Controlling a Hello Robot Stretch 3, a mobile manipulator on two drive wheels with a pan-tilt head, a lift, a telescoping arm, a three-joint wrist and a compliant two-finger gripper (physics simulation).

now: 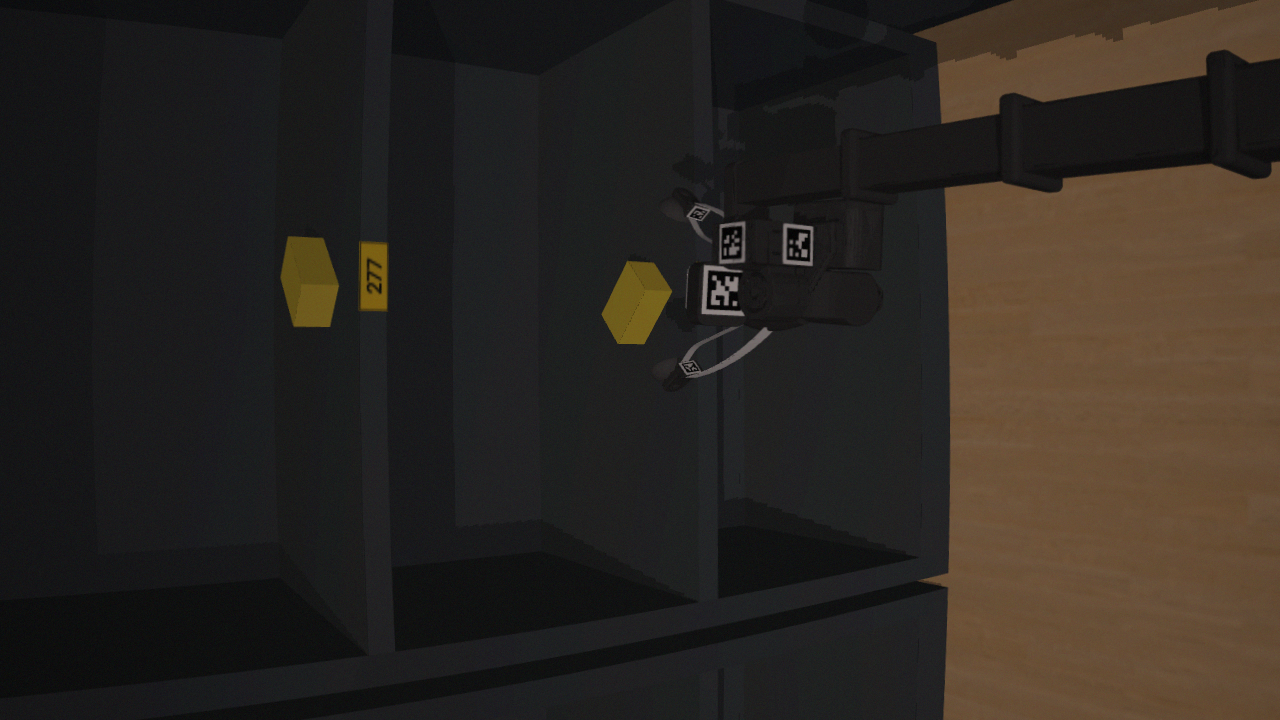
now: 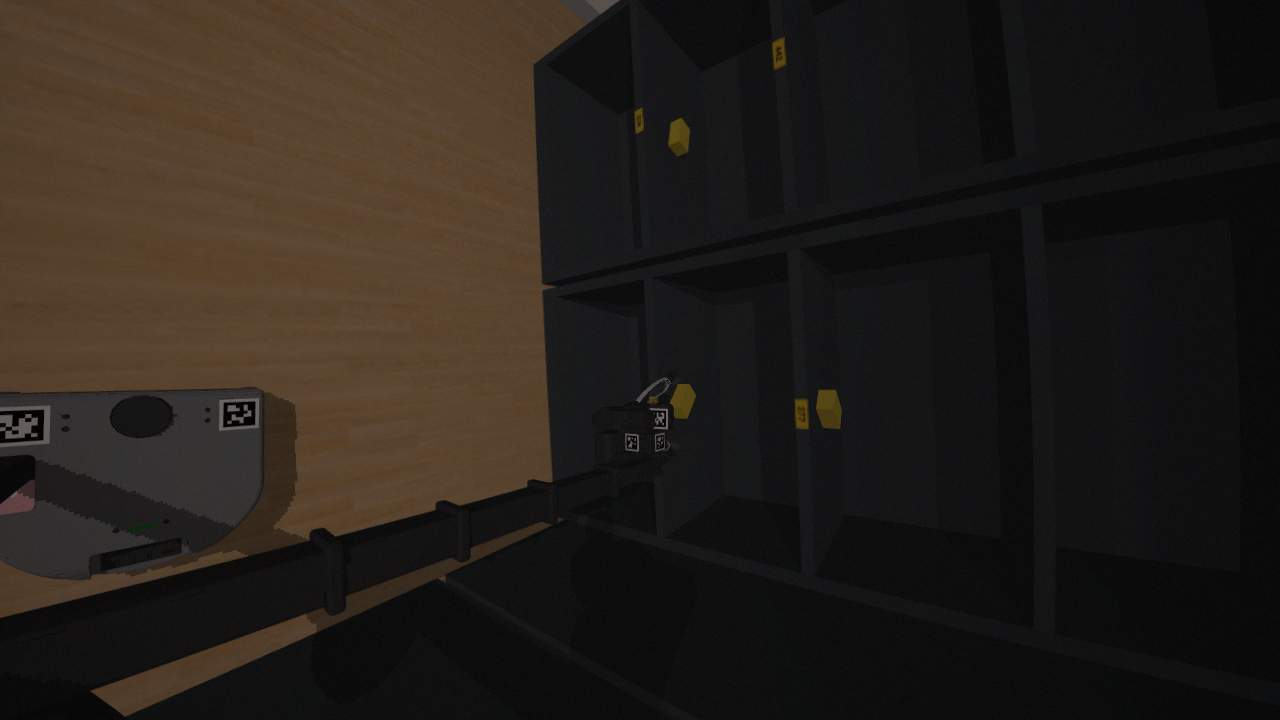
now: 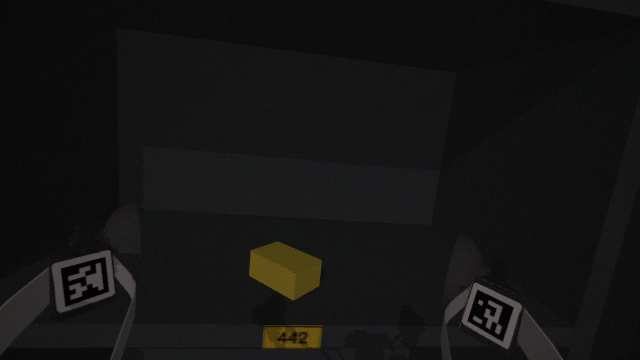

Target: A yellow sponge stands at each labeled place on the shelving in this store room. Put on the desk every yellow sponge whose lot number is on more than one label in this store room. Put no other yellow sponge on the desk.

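Pixels of known places: gripper, fingertip midpoint: [image 1: 664,289] [image 2: 677,412]; robot's base at its link origin: [image 2: 143,414].
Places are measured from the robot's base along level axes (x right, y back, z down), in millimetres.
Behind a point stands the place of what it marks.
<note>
A yellow sponge [image 1: 635,304] @(x 1135, y 23, z -579 mm) [image 2: 682,401] @(x 1131, y 24, z -578 mm) [image 3: 285,270] stands on a shelf behind the label 442 [image 3: 292,337]. My gripper [image 1: 672,288] @(x 856, y 33, z -727 mm) [image 2: 671,412] @(x 856, y 33, z -727 mm) [image 3: 299,245] @(x 856, y 33, z -727 mm) is open at the front of that compartment. Its fingers are spread wide on both sides of the sponge, apart from it, with nothing held. Another yellow sponge [image 1: 308,282] @(x 1140, y 38, z -1027 mm) [image 2: 828,409] @(x 1138, y 37, z -1023 mm) stands on the neighbouring shelf behind the label 277 [image 1: 373,275] @(x 1055, y 44, z -975 mm) [image 2: 801,413] @(x 1055, y 42, z -974 mm). A third yellow sponge [image 2: 679,137] @(x 1158, y -890, z -578 mm) stands in the adjoining unit by a label [image 2: 638,120] @(x 1003, y -896, z -515 mm) too small to read. The desk cannot be made out.
Dark shelving [image 1: 377,465] @(x 1045, y -163, z -972 mm) [image 2: 1038,402] @(x 1054, y 6, z -1427 mm) [image 3: 200,336] has boards and side walls around the gripper. Another label [image 2: 778,53] @(x 1003, y -895, z -973 mm) is on the adjoining unit; its number is unclear. My extended arm [image 1: 1109,138] @(x 292, y 97, z -840 mm) [image 2: 393,546] @(x 160, y 94, z -842 mm) crosses above wooden floor. My base [image 2: 179,465] @(x 47, y 89, z -160 mm) stands on that floor.
</note>
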